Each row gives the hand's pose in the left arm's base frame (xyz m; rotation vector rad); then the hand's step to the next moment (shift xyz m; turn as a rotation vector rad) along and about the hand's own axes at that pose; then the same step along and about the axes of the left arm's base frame.
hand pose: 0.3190 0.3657 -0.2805 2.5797 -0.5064 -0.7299
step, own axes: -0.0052 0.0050 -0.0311 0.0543 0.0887 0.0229
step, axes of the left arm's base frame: 0.0121 0.0069 0.0287 0.0102 -0.1060 0.0020
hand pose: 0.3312 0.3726 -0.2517 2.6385 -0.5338 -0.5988
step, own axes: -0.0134 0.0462 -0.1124 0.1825 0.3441 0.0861
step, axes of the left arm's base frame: 0.0292 -0.0025 0.1187 0.0172 -0.3981 0.0193
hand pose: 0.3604 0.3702 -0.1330 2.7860 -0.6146 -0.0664
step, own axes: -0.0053 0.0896 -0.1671 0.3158 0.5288 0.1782
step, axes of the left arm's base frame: -0.0235 -0.0309 0.1857 0.0537 -0.6388 -0.0137
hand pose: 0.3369 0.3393 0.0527 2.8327 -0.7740 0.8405
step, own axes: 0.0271 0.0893 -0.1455 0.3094 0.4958 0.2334
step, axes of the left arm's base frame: -0.0954 -0.0576 0.1321 0.0923 -0.6194 -0.0618
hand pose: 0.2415 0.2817 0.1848 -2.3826 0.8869 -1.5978
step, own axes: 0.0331 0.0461 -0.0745 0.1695 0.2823 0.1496
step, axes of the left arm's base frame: -0.0751 -0.0404 0.0388 0.0655 -0.3525 -0.0477
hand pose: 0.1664 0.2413 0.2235 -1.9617 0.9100 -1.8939
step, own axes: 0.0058 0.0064 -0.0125 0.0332 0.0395 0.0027
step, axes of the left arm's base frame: -0.0140 -0.0055 0.0023 -0.0089 -0.0508 0.0030
